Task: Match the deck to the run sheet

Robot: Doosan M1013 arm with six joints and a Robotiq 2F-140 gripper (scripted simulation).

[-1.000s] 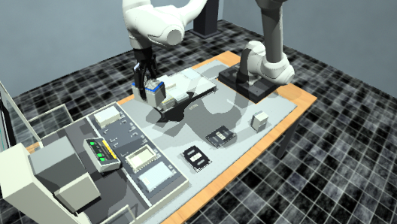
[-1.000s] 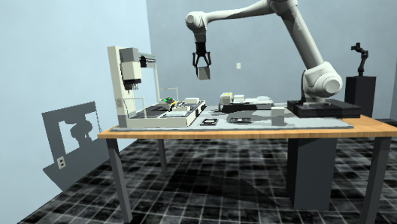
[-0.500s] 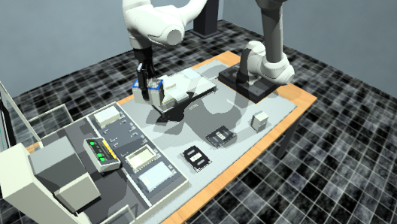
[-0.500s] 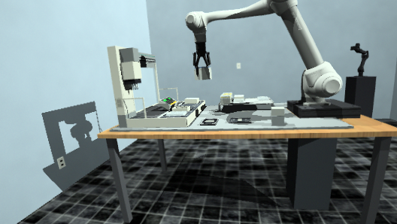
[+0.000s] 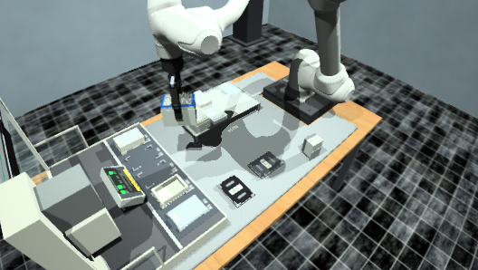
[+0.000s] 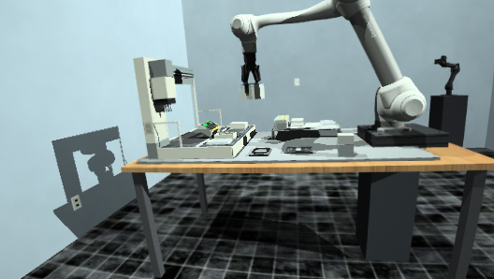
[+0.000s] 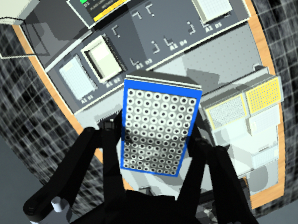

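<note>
Right now the one-well reservoir is 280 mm below my hand, 170 mm ahead of it and 120 mm to the left of it. Also, from my hand: clear cover: 230 mm below, 160 mm behind, 150 mm to the right; yellow-rimmed tip rack: 250 mm below, 170 mm behind, 150 mm to the right; blue-rimmed tip rack: 10 mm behind.
</note>
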